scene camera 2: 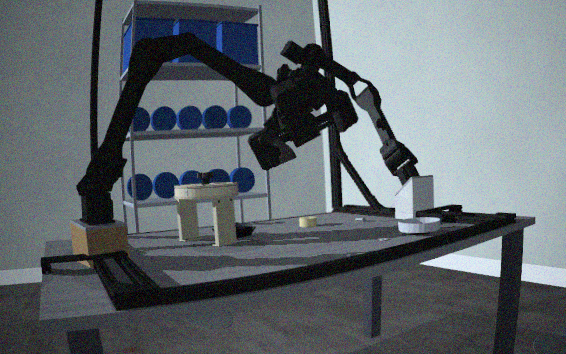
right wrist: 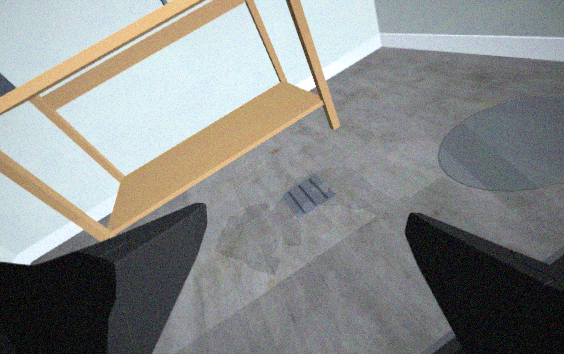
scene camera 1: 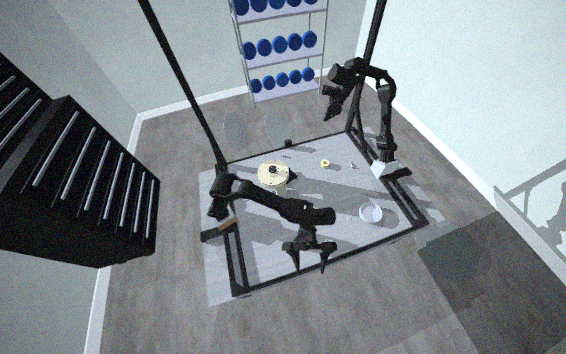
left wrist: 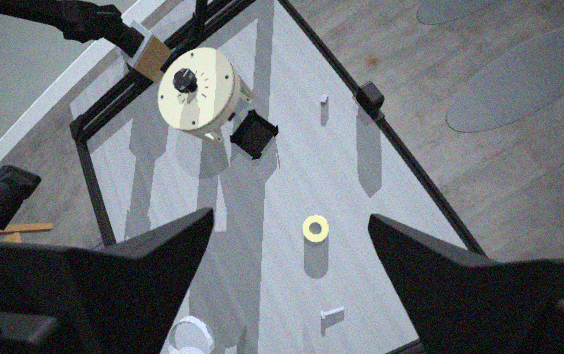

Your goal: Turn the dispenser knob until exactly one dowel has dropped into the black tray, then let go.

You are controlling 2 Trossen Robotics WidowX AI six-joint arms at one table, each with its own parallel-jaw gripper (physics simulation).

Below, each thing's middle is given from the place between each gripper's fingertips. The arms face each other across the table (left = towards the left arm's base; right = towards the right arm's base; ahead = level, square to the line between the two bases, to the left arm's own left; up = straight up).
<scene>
Now: right hand 50 cm past the cream round dispenser [scene camera 2: 220,189] and 7 cm above it.
Now: left hand 300 mm to the left of the cream round dispenser, 190 mm above it and 80 mm short of it.
</scene>
